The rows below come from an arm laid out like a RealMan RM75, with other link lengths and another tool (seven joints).
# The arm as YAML. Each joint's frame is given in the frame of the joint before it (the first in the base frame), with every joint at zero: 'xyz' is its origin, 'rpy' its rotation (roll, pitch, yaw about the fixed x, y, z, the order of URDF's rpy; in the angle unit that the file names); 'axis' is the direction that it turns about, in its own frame. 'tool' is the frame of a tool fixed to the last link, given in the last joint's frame.
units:
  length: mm
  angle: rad
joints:
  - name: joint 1
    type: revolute
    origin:
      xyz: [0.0, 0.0, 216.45]
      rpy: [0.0, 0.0, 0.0]
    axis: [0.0, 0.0, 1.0]
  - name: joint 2
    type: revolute
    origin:
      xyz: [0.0, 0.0, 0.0]
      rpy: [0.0, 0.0, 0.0]
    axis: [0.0, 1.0, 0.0]
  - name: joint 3
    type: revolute
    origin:
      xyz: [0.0, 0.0, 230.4]
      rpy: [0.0, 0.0, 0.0]
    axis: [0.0, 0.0, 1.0]
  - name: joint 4
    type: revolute
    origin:
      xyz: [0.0, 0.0, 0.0]
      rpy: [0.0, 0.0, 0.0]
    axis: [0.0, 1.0, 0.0]
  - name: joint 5
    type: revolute
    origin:
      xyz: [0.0, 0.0, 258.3]
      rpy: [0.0, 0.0, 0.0]
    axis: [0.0, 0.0, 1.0]
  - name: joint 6
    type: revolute
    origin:
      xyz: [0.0, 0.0, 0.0]
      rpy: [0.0, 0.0, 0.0]
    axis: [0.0, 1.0, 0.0]
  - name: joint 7
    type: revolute
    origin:
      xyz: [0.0, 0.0, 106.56]
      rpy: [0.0, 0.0, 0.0]
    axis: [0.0, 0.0, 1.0]
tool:
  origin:
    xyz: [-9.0, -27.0, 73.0]
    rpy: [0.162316, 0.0, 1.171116]
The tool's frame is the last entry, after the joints.
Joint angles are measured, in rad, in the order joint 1, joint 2, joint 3, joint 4, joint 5, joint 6, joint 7. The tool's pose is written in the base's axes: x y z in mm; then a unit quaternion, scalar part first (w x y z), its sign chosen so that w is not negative. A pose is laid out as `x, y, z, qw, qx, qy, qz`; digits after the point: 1 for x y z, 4 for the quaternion.
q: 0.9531, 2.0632, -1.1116, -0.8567, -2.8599, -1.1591, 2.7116
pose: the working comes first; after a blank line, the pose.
Where each joint sits with the arm in this pose, in the base's axes (m; each line is computed from the numbers above, not from the rounded line before):
joint 1: 0.0000 0.0000 0.2165
joint 2: 0.0000 0.0000 0.2165
joint 3: 0.1176 0.1655 0.1075
joint 4: 0.1176 0.1655 0.1075
joint 5: 0.0850 0.4217 0.1038
joint 6: 0.0850 0.4217 0.1038
joint 7: 0.1367 0.4701 0.0242
the tool: 0.1820 0.5228 -0.0120

182.0, 522.8, -12.0, 0.3868, -0.4572, 0.8008, 0.0071
